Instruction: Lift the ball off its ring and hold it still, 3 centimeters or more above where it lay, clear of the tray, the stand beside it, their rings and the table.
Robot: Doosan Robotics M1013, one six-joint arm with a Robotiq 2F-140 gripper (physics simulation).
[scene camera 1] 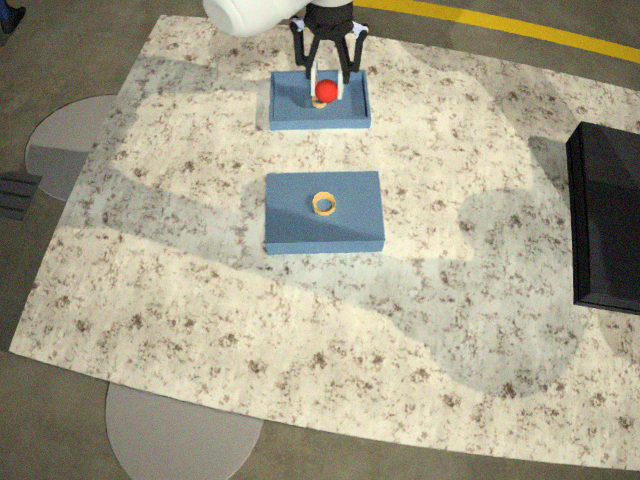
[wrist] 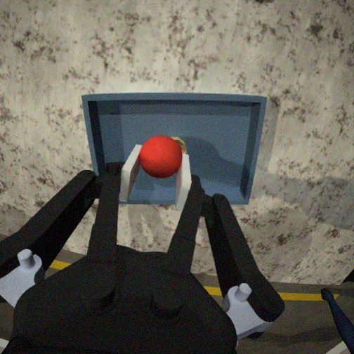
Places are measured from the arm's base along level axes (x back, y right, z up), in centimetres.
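Pixels of known places: gripper, fingertip midpoint: point(scene camera 1: 327, 92).
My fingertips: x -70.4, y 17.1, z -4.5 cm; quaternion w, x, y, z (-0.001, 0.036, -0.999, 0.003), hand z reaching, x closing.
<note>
For each thing: its top centre in the pictures, then the offset to it from my fingertips. "spot": a spot on its surface instead. Level surfaces: height alone.
- red ball, middle of its top: point(scene camera 1: 326, 82) dy -1.1, dx +0.1, dz +3.8 cm
- blue open tray, middle of its top: point(scene camera 1: 319, 93) dy -1.4, dx -1.3, dz +0.6 cm
- tray's gold ring, surface spot: point(scene camera 1: 316, 104) spot: dy -2.8, dx -1.5, dz -1.1 cm
- speckled table, its level: dz -2.3 cm
A red ball point(scene camera 1: 326, 90) point(wrist: 161, 156) is between the two white finger pads, with a pad against each side. My gripper point(scene camera 1: 326, 95) point(wrist: 159, 161) is shut on the ball, low over the tray. The blue open tray point(scene camera 1: 320, 125) point(wrist: 175, 96) lies under it. The tray's gold ring point(scene camera 1: 316, 104) point(wrist: 183, 145) shows partly from behind the ball; the ball is shifted off its centre. How high the ball is above the ring is hard to tell. The blue stand point(scene camera 1: 289, 222) carries another gold ring point(scene camera 1: 324, 212), with no ball on it.
The stand is in front of the tray on the speckled table point(scene camera 1: 206, 310) in the scene view, with a strip of table between them. A large black box point(scene camera 1: 604, 217) stands at the right. The white arm point(scene camera 1: 253, 12) comes in from the top.
</note>
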